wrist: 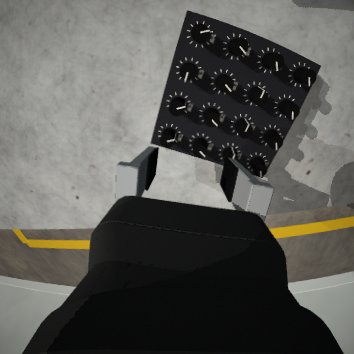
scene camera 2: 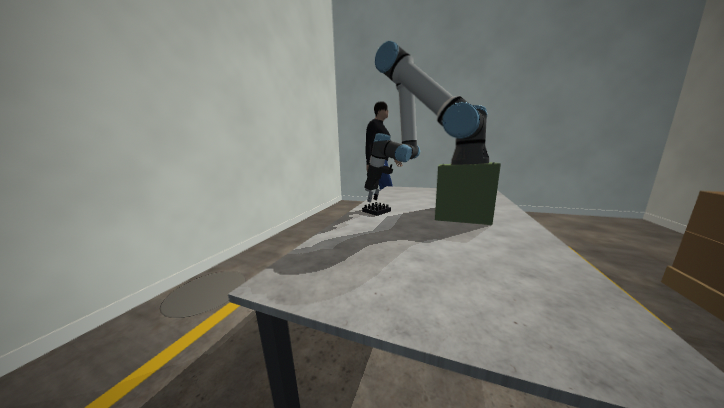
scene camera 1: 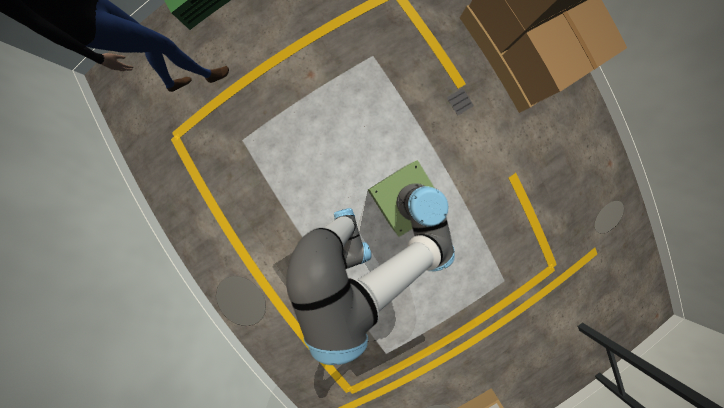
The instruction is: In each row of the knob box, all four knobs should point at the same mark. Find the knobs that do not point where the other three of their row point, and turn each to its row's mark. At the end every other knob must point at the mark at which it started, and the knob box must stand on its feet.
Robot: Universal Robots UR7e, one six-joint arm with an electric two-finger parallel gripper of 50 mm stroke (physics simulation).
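Frame: origin at the arm's base, x up, y ahead, z left, level; centimetres.
Where they show: gripper, fingertip midpoint: [wrist: 189, 165] [scene camera 2: 372, 200]; arm's base, origin of the base link: [scene camera 2: 469, 163].
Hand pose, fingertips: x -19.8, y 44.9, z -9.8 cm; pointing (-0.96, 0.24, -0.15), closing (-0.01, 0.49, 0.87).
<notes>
Things, the pixels of their top centre, and the offset from my fingertips. Level surfaces: height alone.
- black knob box, middle of its top: [wrist: 235, 108] [scene camera 2: 376, 204] dx -1.0, dy -2.8, dz +4.5 cm
- top knob, middle of its top: [wrist: 275, 61] dx -1.1, dy -5.1, dz +8.0 cm
- grey table, its level: dx -4.9 cm
The black knob box [scene camera 2: 376, 209] [wrist: 209, 85] lies flat on the table; the arm hides it in scene camera 1. Taking rows as running up the wrist view, the leftmost row has three knobs pointing right and one knob [wrist: 189, 72] pointing down. The second row all point lower right. In the third row, the top knob [wrist: 272, 61] points down; two others [wrist: 257, 94] [wrist: 243, 125] show bent pale lines at their right, and the lowest is hard to read by the finger. The rightmost row all point down. My gripper [wrist: 189, 165] [scene camera 2: 372, 195] is open and empty, above the box's near edge.
A green pedestal [scene camera 1: 392, 195] [scene camera 2: 467, 195] carries the arm beside the box on the grey table [scene camera 1: 324, 136] [scene camera 2: 506, 283]. A person [scene camera 1: 136, 38] [scene camera 2: 375, 136] stands beyond the table. Cardboard boxes [scene camera 1: 562, 55] [scene camera 2: 701, 253] stand off to one side.
</notes>
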